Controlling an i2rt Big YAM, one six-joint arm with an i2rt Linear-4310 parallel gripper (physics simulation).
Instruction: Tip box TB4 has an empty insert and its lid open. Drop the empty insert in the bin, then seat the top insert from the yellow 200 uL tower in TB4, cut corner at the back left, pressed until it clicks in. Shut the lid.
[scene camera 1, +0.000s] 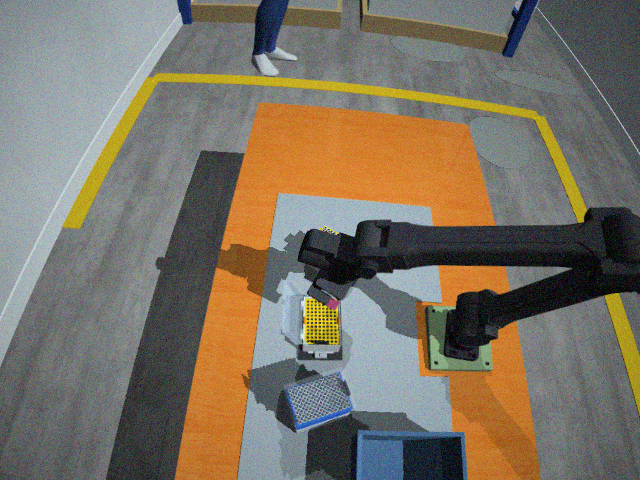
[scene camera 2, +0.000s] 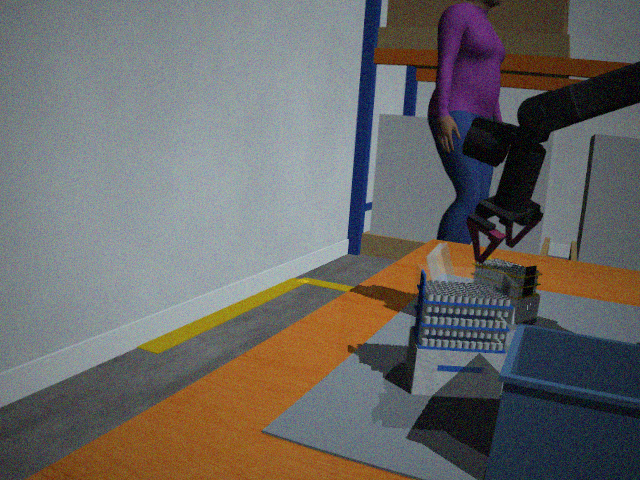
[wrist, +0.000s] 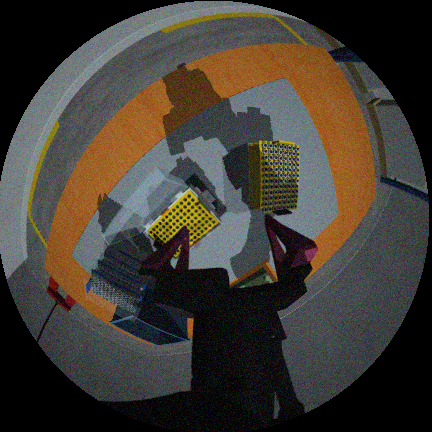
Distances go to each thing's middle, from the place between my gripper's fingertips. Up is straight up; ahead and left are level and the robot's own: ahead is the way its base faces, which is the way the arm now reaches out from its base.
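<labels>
The blue bin (scene camera 2: 563, 400) is 240 mm behind my hand, 370 mm to the left of it and 80 mm below it. Then there is the clear lid (scene camera 1: 292, 309), and my gripper is 60 mm short of it, 90 mm to the right of it and 30 mm above it. Of the things named here, going by their middles, the clear lid is the nearest to my gripper.
</labels>
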